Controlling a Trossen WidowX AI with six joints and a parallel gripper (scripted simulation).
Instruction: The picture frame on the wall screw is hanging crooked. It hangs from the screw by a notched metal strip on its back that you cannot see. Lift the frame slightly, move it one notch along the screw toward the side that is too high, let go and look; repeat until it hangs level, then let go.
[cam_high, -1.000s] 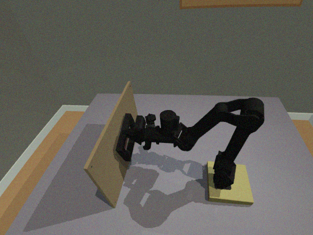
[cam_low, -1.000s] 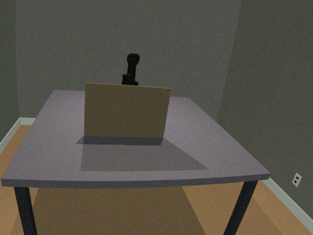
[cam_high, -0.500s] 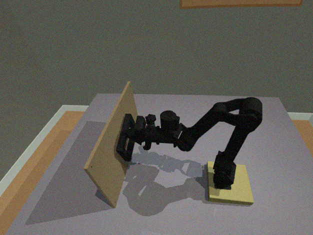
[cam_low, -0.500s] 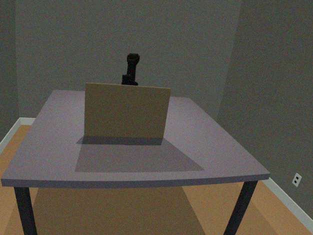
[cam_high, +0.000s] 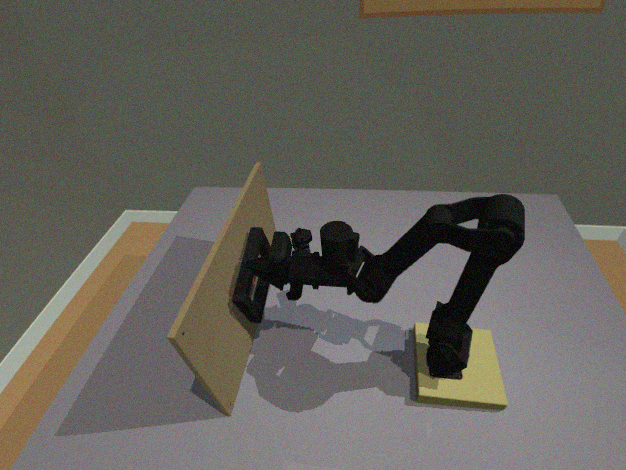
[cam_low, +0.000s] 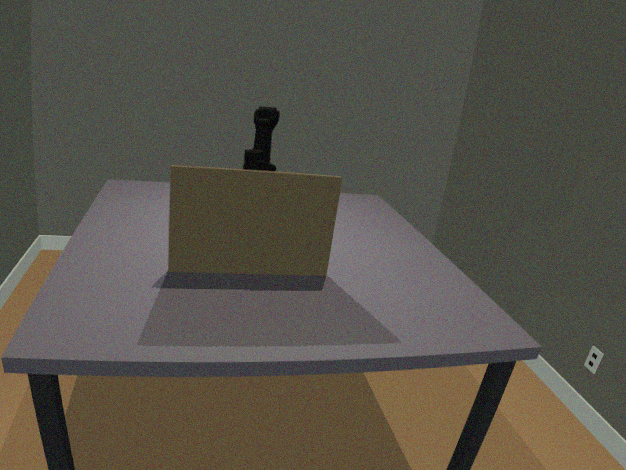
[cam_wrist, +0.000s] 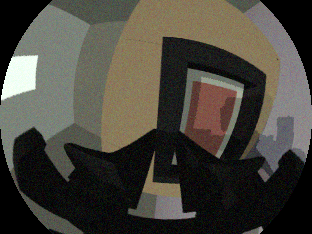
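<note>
The black picture frame lies 50 mm below my gripper tip, 20 mm to the right of it and 10 mm ahead of it. Round my gripper tip: tan wall board: 60 mm below, 20 mm ahead, 10 mm to the right.
</note>
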